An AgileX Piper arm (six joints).
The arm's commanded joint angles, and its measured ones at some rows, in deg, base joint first. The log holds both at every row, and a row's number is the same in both.
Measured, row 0: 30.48 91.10 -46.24 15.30 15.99 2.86
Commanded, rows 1 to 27: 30.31 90.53 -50.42 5.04 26.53 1.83; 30.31 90.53 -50.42 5.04 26.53 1.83; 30.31 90.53 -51.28 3.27 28.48 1.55; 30.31 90.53 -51.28 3.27 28.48 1.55; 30.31 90.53 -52.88 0.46 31.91 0.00; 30.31 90.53 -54.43 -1.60 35.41 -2.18; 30.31 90.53 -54.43 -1.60 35.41 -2.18; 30.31 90.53 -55.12 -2.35 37.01 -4.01; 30.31 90.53 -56.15 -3.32 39.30 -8.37; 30.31 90.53 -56.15 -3.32 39.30 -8.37; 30.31 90.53 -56.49 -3.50 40.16 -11.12; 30.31 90.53 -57.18 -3.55 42.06 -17.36; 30.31 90.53 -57.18 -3.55 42.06 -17.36; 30.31 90.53 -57.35 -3.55 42.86 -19.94; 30.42 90.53 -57.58 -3.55 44.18 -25.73; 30.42 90.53 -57.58 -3.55 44.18 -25.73; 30.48 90.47 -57.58 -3.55 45.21 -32.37; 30.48 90.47 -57.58 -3.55 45.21 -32.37; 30.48 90.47 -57.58 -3.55 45.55 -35.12; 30.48 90.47 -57.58 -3.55 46.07 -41.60; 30.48 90.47 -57.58 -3.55 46.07 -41.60; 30.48 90.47 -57.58 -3.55 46.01 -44.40; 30.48 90.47 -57.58 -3.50 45.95 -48.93; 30.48 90.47 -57.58 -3.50 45.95 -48.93; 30.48 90.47 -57.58 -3.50 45.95 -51.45; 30.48 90.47 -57.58 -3.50 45.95 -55.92; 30.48 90.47 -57.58 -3.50 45.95 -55.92
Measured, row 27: 30.48 91.04 -57.41 -3.61 45.09 -48.53
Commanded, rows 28 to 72: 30.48 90.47 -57.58 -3.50 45.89 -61.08; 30.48 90.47 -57.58 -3.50 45.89 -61.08; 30.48 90.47 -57.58 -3.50 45.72 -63.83; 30.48 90.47 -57.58 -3.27 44.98 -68.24; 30.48 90.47 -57.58 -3.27 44.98 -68.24; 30.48 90.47 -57.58 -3.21 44.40 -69.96; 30.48 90.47 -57.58 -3.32 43.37 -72.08; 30.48 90.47 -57.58 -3.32 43.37 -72.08; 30.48 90.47 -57.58 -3.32 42.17 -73.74; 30.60 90.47 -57.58 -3.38 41.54 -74.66; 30.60 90.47 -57.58 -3.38 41.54 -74.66; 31.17 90.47 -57.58 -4.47 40.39 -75.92; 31.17 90.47 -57.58 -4.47 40.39 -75.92; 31.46 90.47 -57.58 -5.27 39.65 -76.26; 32.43 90.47 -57.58 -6.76 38.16 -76.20; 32.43 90.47 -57.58 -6.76 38.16 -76.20; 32.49 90.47 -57.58 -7.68 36.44 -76.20; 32.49 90.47 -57.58 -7.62 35.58 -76.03; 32.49 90.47 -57.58 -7.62 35.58 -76.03; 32.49 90.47 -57.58 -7.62 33.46 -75.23; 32.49 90.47 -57.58 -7.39 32.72 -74.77; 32.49 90.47 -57.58 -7.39 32.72 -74.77; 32.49 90.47 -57.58 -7.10 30.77 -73.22; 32.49 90.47 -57.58 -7.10 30.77 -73.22; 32.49 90.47 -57.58 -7.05 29.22 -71.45; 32.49 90.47 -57.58 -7.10 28.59 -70.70; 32.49 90.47 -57.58 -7.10 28.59 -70.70; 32.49 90.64 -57.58 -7.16 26.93 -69.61; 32.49 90.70 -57.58 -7.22 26.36 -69.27; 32.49 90.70 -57.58 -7.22 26.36 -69.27; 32.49 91.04 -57.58 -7.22 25.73 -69.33; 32.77 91.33 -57.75 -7.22 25.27 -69.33; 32.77 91.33 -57.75 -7.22 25.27 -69.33; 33.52 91.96 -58.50 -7.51 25.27 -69.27; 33.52 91.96 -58.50 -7.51 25.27 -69.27; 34.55 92.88 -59.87 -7.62 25.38 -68.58; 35.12 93.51 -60.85 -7.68 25.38 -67.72; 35.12 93.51 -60.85 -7.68 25.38 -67.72; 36.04 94.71 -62.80 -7.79 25.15 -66.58; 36.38 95.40 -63.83 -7.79 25.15 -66.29; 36.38 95.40 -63.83 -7.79 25.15 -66.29; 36.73 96.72 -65.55 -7.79 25.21 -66.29; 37.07 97.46 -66.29 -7.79 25.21 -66.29; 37.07 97.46 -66.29 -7.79 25.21 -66.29; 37.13 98.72 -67.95 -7.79 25.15 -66.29
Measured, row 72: 36.67 97.17 -65.83 -7.56 25.27 -66.86
